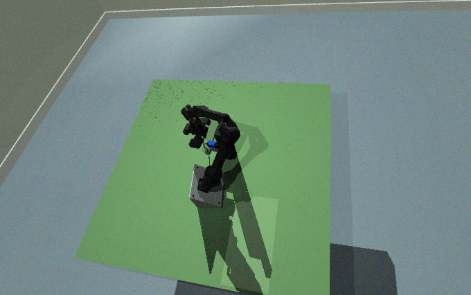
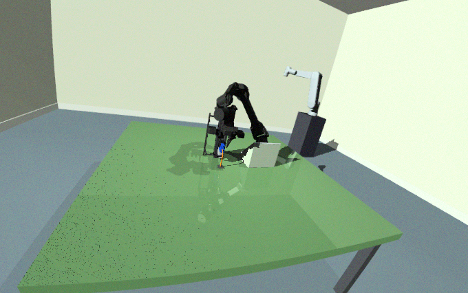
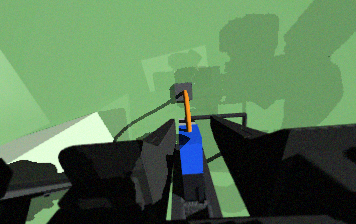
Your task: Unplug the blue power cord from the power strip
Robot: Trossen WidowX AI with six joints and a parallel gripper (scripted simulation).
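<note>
The blue plug is 60 mm to the right of my gripper tip, 10 mm below it and 10 mm behind it. From my gripper tip the other things lie so: grey block: 110 mm below.
</note>
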